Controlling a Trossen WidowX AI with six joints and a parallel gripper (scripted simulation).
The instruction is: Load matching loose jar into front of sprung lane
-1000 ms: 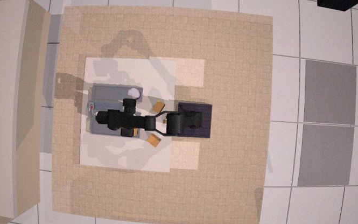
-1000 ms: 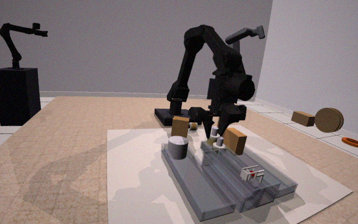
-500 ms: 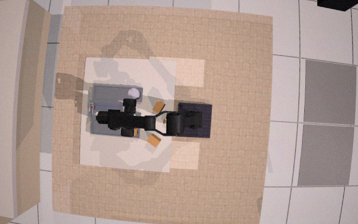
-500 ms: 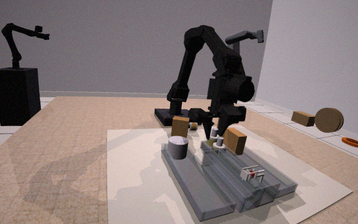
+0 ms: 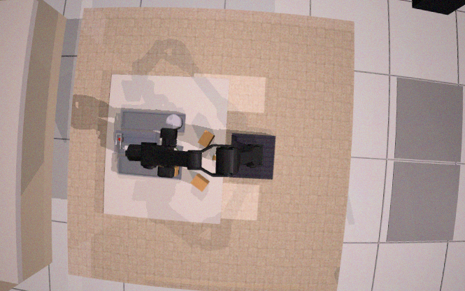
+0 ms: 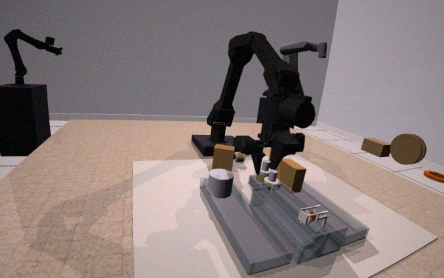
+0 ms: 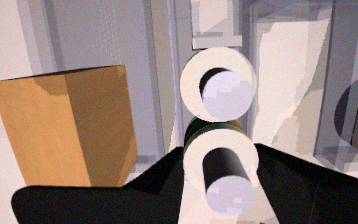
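My gripper tip is 80 mm to the right of the brown box and 10 mm short of it. The rest, counted from my gripper tip: red mark (220 mm ahead, 40 mm to the right, 30 mm above); grey lane (140 mm ahead, 20 mm to the right, 20 mm below); grey cylinder (130 mm to the right, 10 mm below, 10 mm ahead).
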